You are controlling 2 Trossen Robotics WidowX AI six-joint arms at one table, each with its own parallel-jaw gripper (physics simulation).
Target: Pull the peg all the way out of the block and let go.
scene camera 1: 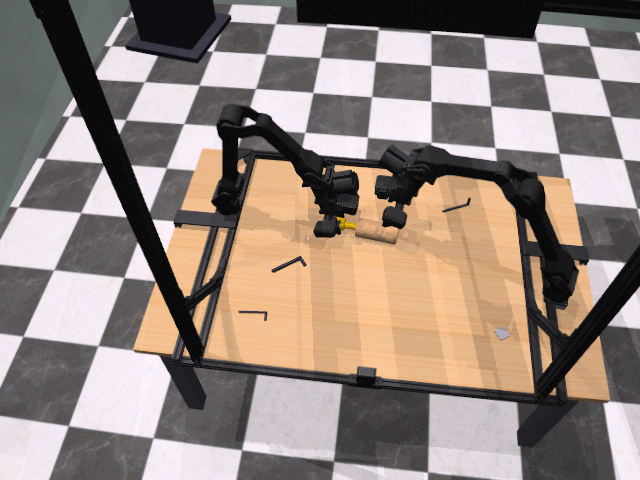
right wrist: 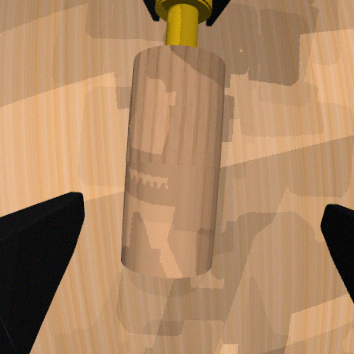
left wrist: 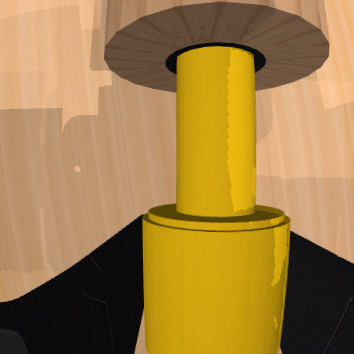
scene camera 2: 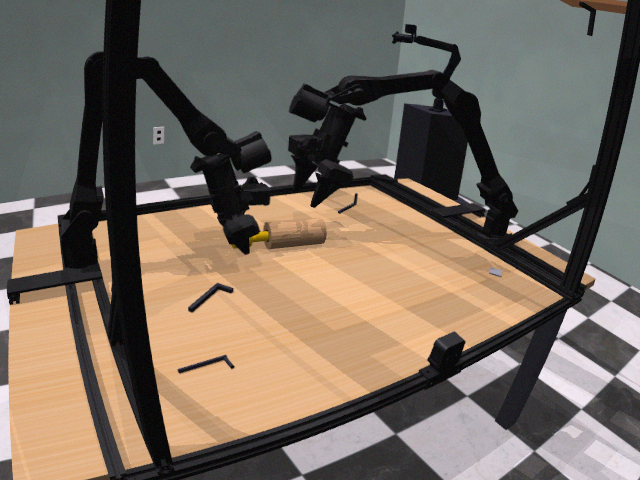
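Observation:
A light wooden cylindrical block lies on its side on the table. A yellow peg has its narrow shaft in the hole at the block's left end; part of the shaft and the thicker handle are outside. My left gripper is shut on the peg's handle. My right gripper is open above the block, its fingers apart on either side of the block in the right wrist view, touching nothing.
Dark L-shaped keys lie at the left front, nearer the block, and behind it to the right. A small grey square lies at the right. Dark frame rails edge the table.

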